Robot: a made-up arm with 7 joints.
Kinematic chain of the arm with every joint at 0, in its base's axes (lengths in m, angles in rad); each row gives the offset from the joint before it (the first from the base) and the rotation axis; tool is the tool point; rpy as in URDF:
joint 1: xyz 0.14 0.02 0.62 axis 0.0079 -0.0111 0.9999
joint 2: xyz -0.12 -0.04 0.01 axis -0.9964 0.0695 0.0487
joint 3: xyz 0 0.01 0.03 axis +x
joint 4: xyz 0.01 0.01 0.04 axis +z
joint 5: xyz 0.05 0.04 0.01 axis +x
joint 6: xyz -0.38 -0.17 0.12 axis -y
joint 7: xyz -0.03 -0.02 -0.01 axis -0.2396 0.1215 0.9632
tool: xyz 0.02 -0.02 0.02 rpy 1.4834 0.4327 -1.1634
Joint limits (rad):
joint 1: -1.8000..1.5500
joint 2: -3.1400..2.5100
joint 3: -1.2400..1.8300
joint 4: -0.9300..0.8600
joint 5: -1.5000..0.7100
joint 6: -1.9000..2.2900
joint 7: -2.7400..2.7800
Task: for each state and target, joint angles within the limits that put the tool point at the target. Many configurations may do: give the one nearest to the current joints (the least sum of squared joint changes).
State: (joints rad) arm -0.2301 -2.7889 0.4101 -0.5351 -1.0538 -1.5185 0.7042
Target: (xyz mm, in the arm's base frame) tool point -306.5 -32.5 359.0
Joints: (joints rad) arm 0.0581 -2.8126 0.5414 -0.3043 -0.6456 -1.5689 0.7811
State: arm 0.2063 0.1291 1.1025 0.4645 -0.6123 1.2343 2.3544
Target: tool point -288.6 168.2 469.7
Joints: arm -0.7984 -0.2093 1.4753 0.3463 -0.3998 1.2327 2.4147
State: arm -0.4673 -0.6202 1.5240 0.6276 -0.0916 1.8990 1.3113
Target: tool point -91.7 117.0 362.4
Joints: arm 0.1672 -0.7749 1.6480 0.8001 0.3276 2.0078 1.6038
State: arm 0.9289 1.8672 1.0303 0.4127 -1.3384 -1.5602 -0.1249
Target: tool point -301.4 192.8 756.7
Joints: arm 0.2848 2.2819 0.7622 0.5212 -1.0742 -1.6288 -0.0646
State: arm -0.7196 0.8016 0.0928 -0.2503 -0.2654 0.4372 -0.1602
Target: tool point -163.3 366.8 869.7
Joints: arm -0.6972 0.9279 0.0641 -0.1370 -0.0992 0.4439 -0.0299
